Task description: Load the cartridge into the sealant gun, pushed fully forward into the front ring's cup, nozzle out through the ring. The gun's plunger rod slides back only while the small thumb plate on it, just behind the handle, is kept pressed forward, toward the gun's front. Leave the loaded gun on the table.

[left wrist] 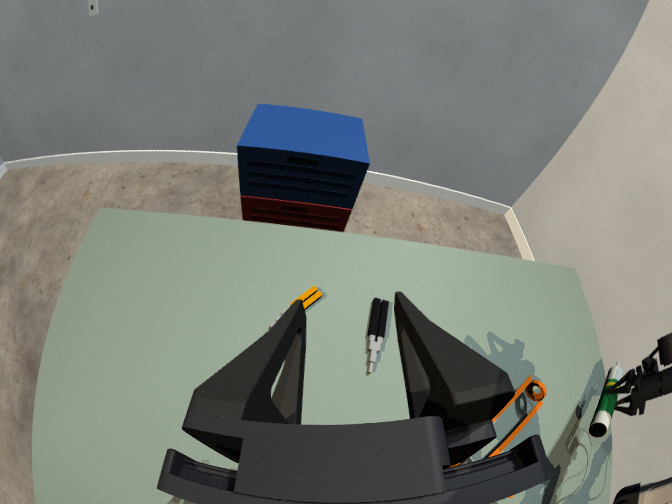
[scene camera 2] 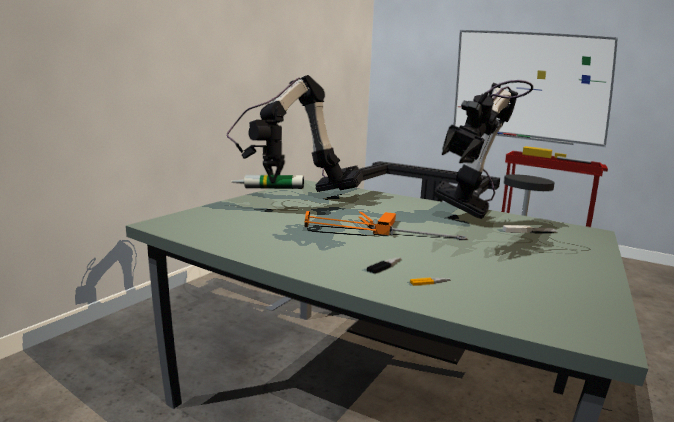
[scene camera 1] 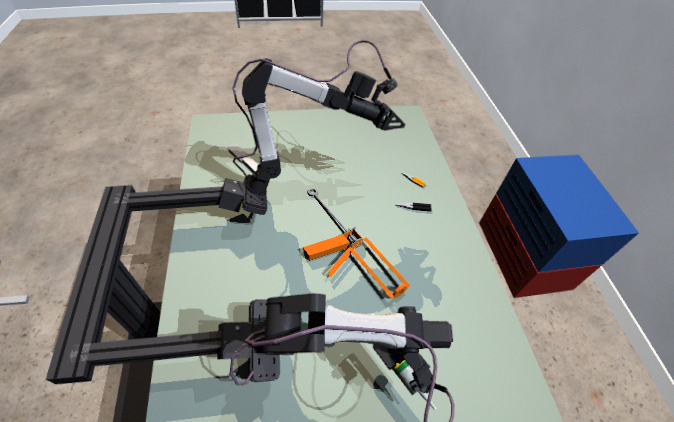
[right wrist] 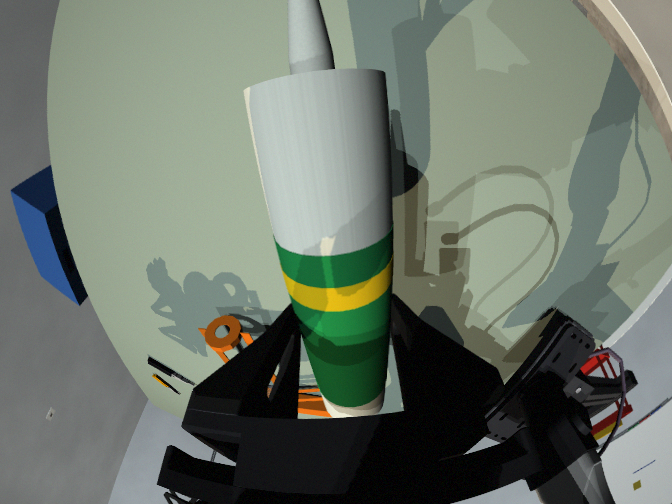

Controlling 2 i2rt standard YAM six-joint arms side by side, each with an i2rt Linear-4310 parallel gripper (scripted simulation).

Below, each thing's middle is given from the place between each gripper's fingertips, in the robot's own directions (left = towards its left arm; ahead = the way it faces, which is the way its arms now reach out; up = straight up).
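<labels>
The cartridge [scene camera 2: 251, 181] is 20 mm to the right of my right hand [scene camera 1: 392, 353], 10 mm ahead of it and 10 mm below it. Going by their middles, of the things named here the cartridge is the nearest to my right hand. The black-handled tool [left wrist: 374, 347], counted from that same right hand, is 250 mm ahead, 560 mm to the left and 120 mm below, while the orange sealant gun [scene camera 1: 338, 243] is 30 mm behind it, 430 mm to the left of it and 110 mm below it.
From my left hand [scene camera 2: 451, 157], I find the cartridge 710 mm to the right, 180 mm behind and 190 mm below. The orange sealant gun is 220 mm behind that left hand, 260 mm to the right of it and 290 mm below it. As for the black-handled tool, it is 60 mm ahead of my left hand, 130 mm to the right of it and 300 mm below it; by its middle, the tool is nearer to my left hand than to my right hand.
</labels>
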